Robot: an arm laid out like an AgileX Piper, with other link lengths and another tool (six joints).
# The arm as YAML. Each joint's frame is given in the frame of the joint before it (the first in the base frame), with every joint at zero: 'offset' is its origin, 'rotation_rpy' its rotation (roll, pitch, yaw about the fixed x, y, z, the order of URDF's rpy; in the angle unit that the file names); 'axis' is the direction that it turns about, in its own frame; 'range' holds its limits. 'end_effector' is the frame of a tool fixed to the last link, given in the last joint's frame.
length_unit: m
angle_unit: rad
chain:
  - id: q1
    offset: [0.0, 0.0, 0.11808]
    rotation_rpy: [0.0, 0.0, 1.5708]
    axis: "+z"
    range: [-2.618, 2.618]
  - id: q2
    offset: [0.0, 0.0, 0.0]
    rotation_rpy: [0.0, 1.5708, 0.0]
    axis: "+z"
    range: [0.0, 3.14]
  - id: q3
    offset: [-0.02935, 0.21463, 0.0]
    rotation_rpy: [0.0, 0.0, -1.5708]
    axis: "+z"
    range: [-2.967, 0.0]
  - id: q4
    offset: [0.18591, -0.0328, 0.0]
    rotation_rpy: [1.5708, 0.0, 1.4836]
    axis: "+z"
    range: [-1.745, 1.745]
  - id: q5
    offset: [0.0, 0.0, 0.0]
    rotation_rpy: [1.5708, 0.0, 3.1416]
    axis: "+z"
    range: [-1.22, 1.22]
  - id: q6
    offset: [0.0, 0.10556, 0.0]
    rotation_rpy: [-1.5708, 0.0, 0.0]
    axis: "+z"
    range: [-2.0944, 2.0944]
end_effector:
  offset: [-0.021, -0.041, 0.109]
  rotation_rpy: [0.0, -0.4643, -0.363]
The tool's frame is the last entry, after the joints.
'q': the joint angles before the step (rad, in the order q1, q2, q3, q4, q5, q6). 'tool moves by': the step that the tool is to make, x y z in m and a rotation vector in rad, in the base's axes. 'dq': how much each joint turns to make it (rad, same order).
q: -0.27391, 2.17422, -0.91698, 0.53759, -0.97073, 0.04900
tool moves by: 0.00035, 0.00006, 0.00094, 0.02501, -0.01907, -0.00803
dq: 0.00002, 0.00001, -0.00002, 0.00073, 0.00223, 0.03196
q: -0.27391, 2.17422, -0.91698, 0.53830, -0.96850, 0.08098
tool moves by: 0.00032, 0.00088, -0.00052, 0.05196, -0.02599, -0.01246
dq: 0.00000, 0.00001, -0.00002, 0.00122, 0.01507, 0.05677
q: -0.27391, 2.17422, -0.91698, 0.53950, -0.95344, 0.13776
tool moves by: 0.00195, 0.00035, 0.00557, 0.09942, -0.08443, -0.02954
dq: -0.00001, -0.00001, 0.00002, -0.00615, 0.00315, 0.13717
